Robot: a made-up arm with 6 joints. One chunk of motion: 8 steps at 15 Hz.
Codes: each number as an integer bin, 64 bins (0 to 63) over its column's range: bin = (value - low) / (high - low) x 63, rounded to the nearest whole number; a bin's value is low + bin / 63 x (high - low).
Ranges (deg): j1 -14..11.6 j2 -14..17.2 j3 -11..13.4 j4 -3.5..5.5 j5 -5.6..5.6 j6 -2.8..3
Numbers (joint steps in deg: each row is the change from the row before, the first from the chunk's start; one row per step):
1: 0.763 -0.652 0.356 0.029 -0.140 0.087
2: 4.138 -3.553 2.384 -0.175 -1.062 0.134
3: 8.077 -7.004 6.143 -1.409 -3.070 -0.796
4: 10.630 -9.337 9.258 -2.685 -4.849 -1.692
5: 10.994 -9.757 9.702 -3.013 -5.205 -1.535
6: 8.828 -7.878 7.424 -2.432 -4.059 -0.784
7: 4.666 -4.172 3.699 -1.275 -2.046 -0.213
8: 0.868 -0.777 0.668 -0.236 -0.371 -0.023
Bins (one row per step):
1: 36 27 29 25 31 31
2: 45 21 35 23 26 32
3: 54 14 44 15 14 22
4: 61 9 52 6 4 12
5: 62 9 53 3 2 14
6: 56 12 48 7 9 22
7: 46 20 38 16 20 28
8: 37 27 30 23 29 30

